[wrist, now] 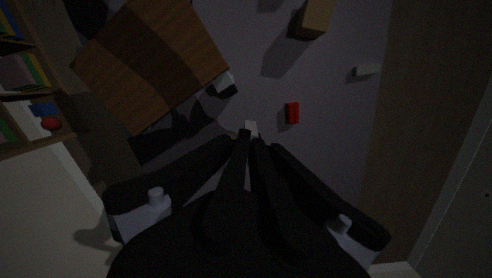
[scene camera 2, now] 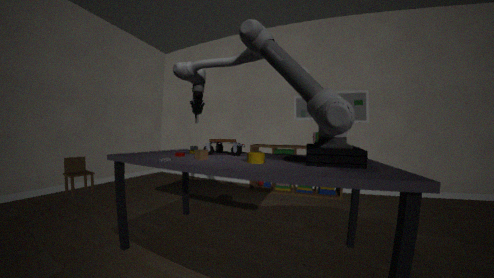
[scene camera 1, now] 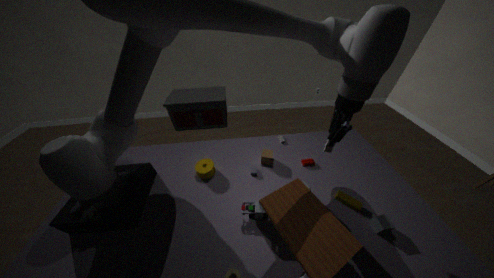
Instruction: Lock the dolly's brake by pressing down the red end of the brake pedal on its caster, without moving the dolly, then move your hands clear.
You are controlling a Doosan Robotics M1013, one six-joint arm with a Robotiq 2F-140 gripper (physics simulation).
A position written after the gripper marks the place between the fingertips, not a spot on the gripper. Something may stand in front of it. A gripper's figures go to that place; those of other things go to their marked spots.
Labels:
The gripper (wrist: pixel 248 129): 21 cm from the lens. A wooden dolly (wrist: pixel 141 67) is 40 cm from the lens.

